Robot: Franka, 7 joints.
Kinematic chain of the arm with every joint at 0, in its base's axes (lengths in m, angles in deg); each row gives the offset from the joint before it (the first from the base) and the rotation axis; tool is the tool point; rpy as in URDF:
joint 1: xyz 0 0 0.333 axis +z
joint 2: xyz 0 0 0 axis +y
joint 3: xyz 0 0 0.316 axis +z
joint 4: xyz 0.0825 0 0 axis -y
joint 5: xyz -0.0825 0 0.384 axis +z
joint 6: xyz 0 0 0 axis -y
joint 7: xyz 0.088 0 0 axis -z
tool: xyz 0 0 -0.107 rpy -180 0 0
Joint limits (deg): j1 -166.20..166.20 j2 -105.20..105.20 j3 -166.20..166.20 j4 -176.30..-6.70 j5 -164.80..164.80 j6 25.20..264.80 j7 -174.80..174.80
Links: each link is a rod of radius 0.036 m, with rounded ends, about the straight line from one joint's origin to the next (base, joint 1, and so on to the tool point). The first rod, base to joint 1, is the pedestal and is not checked.
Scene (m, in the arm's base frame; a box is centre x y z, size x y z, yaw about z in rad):
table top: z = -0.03
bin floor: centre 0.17 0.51 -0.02 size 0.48 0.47 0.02 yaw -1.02
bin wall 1: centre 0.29 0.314 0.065 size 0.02 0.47 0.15 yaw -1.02
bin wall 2: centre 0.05 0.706 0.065 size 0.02 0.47 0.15 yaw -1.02
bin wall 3: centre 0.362 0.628 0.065 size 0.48 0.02 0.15 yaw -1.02
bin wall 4: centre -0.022 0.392 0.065 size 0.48 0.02 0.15 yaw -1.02
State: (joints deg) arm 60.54 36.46 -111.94 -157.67 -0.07 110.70 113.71
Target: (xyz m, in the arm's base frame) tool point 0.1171 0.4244 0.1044
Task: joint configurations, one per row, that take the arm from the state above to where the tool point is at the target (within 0.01 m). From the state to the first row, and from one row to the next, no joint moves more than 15 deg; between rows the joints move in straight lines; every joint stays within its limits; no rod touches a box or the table.
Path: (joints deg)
1: 71.62 29.36 -98.08 -152.83 1.31 109.21 113.71
2: 82.71 22.25 -84.22 -147.99 2.69 107.72 113.71
3: 93.79 15.15 -70.36 -143.15 4.08 106.23 113.71
4: 104.88 8.05 -56.51 -138.32 5.46 104.74 113.71
5: 115.96 0.94 -42.65 -133.48 6.84 103.25 113.71
6: 116.95 13.16 -41.48 -132.31 7.17 108.48 113.71
7: 117.93 25.38 -40.32 -131.15 7.50 113.70 113.71
8: 118.92 37.59 -39.15 -129.98 7.82 118.93 113.71

